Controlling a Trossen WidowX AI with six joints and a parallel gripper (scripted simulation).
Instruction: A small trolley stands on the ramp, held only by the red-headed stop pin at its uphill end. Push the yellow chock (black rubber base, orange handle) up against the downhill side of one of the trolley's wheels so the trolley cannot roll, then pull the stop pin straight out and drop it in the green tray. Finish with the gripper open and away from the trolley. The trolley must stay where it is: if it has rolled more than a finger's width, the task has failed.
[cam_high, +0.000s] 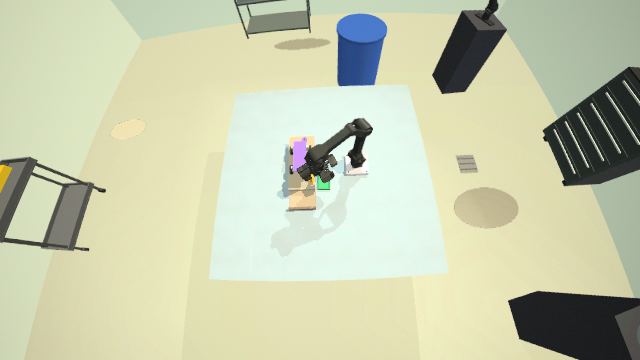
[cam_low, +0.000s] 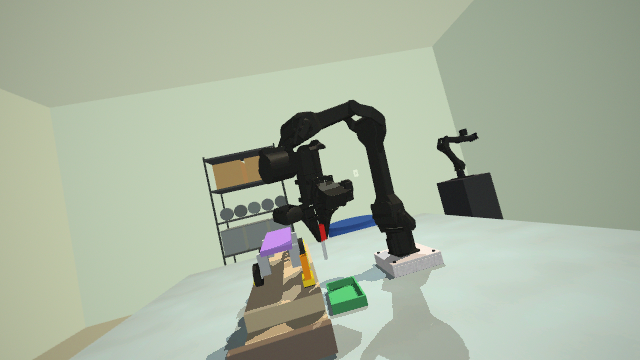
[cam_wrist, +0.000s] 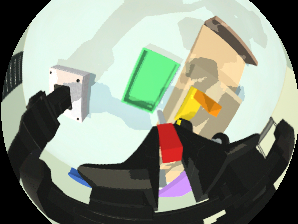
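The red-headed stop pin lies right at my gripper tip. The rest, counted from my gripper tip: green tray 140 mm below, 20 mm behind; yellow chock 50 mm below, 50 mm ahead; trolley 110 mm to the right, 90 mm ahead, 20 mm below.
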